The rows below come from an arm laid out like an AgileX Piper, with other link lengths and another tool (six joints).
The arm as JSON. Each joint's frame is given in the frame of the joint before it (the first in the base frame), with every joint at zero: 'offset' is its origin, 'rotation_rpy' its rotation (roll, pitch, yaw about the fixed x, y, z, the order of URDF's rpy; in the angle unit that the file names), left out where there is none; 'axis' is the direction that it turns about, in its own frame. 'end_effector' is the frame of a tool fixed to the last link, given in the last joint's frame.
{
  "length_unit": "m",
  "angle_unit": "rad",
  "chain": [
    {
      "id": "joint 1",
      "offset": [
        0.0,
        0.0,
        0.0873
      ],
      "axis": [
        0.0,
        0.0,
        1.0
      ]
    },
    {
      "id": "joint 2",
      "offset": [
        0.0,
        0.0,
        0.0
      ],
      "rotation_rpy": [
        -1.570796,
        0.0,
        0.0
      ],
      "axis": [
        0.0,
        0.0,
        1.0
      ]
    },
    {
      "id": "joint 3",
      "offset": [
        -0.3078,
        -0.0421,
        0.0
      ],
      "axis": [
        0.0,
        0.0,
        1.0
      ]
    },
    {
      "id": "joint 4",
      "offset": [
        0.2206,
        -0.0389,
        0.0
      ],
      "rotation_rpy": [
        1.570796,
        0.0,
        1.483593
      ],
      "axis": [
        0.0,
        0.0,
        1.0
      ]
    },
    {
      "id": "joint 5",
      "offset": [
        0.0,
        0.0,
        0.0
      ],
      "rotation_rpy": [
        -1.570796,
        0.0,
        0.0
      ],
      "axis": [
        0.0,
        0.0,
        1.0
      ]
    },
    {
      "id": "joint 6",
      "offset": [
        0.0,
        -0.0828,
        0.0
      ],
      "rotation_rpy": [
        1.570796,
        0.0,
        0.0
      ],
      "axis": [
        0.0,
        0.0,
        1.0
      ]
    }
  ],
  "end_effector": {
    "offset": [
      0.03,
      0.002,
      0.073
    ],
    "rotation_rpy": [
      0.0,
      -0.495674,
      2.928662
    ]
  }
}
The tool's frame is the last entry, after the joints.
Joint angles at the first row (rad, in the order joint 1, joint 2, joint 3, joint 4, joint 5, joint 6):
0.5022, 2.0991, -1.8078, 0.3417, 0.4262, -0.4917
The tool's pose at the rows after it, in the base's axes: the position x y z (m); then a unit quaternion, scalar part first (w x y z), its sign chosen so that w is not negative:
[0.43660, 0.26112, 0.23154, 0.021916, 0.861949, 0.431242, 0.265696]
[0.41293, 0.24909, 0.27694, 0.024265, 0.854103, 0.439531, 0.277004]
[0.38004, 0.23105, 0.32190, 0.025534, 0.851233, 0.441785, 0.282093]
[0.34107, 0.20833, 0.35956, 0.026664, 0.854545, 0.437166, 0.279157]
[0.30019, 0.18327, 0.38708, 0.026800, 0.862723, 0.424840, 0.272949]
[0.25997, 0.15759, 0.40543, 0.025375, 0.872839, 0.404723, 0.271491]
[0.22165, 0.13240, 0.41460, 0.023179, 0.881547, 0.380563, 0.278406]
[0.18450, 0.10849, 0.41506, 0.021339, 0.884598, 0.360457, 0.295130]
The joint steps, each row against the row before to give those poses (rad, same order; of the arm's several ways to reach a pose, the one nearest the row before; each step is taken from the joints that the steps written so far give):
-0.0006, -0.0781, -0.0191, -0.0241, 0.0729, 0.0009
-0.0007, -0.1031, -0.0165, -0.0279, 0.0985, 0.0182
-0.0006, -0.1191, -0.0106, -0.0371, 0.1170, 0.0415
-0.0001, -0.1235, -0.0020, -0.0431, 0.1251, 0.0587
0.0000, -0.1232, 0.0165, -0.0424, 0.1110, 0.0660
0.0000, -0.1267, 0.0445, -0.0408, 0.0757, 0.0679
-0.0001, -0.1342, 0.0801, -0.0386, 0.0315, 0.0623
0.0001, -0.1459, 0.1150, -0.0292, -0.0087, 0.0414

